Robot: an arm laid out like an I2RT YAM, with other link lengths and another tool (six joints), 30 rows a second.
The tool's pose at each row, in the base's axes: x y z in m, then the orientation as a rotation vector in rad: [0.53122 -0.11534 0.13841 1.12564 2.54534 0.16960]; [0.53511 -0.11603 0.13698 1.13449 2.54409 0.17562]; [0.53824 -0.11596 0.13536 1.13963 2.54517 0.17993]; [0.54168 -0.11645 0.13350 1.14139 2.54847 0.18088]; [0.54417 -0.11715 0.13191 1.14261 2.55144 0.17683]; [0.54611 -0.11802 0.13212 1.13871 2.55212 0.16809]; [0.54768 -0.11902 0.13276 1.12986 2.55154 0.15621]
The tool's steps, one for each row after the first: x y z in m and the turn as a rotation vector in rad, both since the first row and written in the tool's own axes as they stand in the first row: [-0.00254 0.00188 0.00277 -0.00178 0.00341 0.00686]; [-0.00401 0.00369 0.00541 -0.00264 0.00722 0.01052]; [-0.00601 0.00529 0.00841 -0.00154 0.01084 0.01102]; [-0.00765 0.00614 0.01082 0.00235 0.01238 0.01061]; [-0.00955 0.00695 0.01135 0.00689 0.00898 0.00679]; [-0.01143 0.00752 0.01136 0.01159 0.00210 -0.00037]
